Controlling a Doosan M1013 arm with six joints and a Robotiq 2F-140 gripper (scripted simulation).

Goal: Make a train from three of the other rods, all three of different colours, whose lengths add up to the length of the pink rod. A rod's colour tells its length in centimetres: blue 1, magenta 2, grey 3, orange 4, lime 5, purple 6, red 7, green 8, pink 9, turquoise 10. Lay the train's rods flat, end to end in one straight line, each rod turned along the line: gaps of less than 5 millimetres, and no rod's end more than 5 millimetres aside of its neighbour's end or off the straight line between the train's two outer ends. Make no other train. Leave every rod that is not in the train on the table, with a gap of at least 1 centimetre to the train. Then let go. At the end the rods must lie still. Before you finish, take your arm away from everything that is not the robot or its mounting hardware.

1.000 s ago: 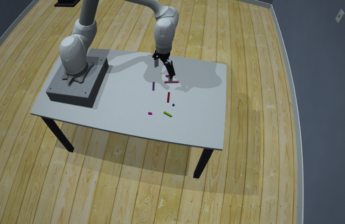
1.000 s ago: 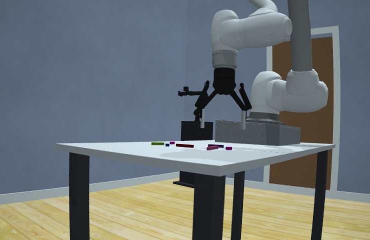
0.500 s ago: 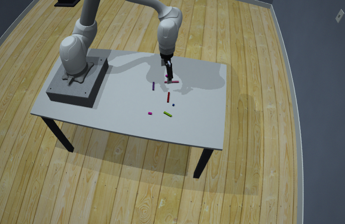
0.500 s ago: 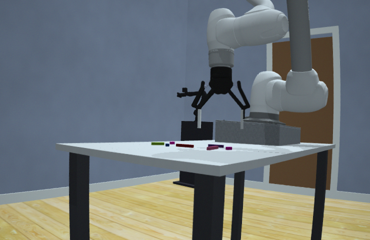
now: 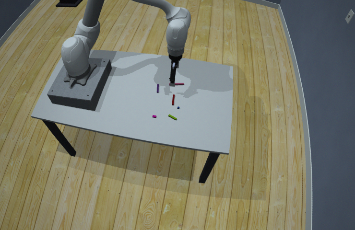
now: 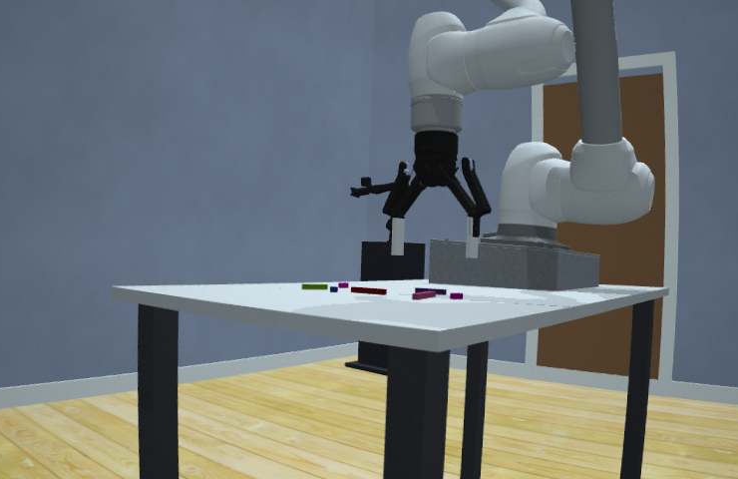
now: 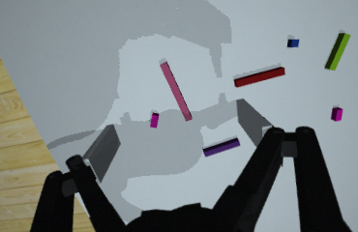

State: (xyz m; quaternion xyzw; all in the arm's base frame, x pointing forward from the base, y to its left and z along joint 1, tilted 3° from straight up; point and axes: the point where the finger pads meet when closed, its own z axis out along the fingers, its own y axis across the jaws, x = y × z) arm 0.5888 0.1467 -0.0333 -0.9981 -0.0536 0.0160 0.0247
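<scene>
Right now my hand is 7 cm short of the blue rod, 17 cm to the left of it and 7 cm above it. Round my hand: red rod 3 cm ahead, 12 cm to the right, 7 cm below; pink rod 2 cm ahead, 7 cm below; purple rod 8 cm behind, 7 cm to the right, 7 cm below.
</scene>
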